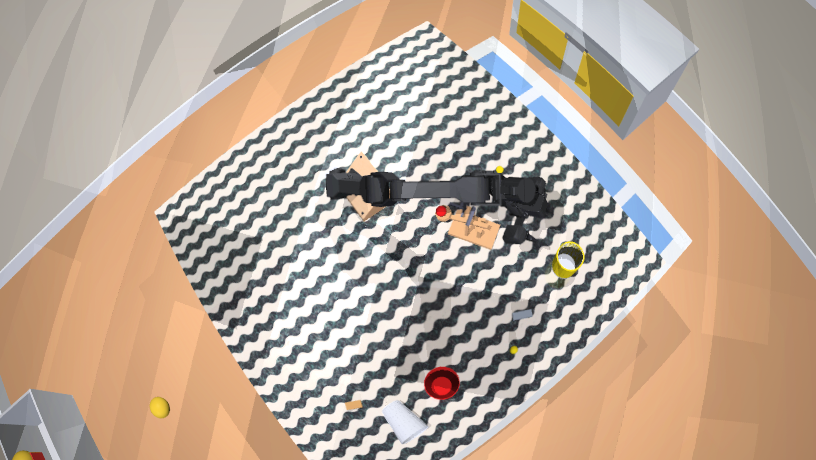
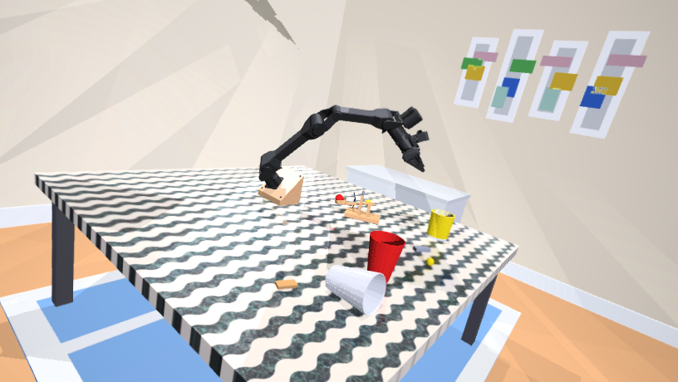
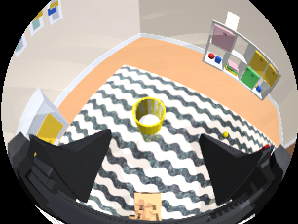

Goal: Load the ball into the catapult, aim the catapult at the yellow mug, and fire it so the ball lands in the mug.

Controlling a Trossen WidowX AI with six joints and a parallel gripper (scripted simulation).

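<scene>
The red ball is 28 cm behind my gripper tip, 19 cm below it and 10 cm to the right of it. The rest, counted from my gripper tip: yellow mug 22 cm below, 11 cm ahead, 5 cm to the left; then grey block 25 cm below, 15 cm to the right, 11 cm ahead; then wooden catapult 22 cm behind, 20 cm below, 6 cm to the right.
</scene>
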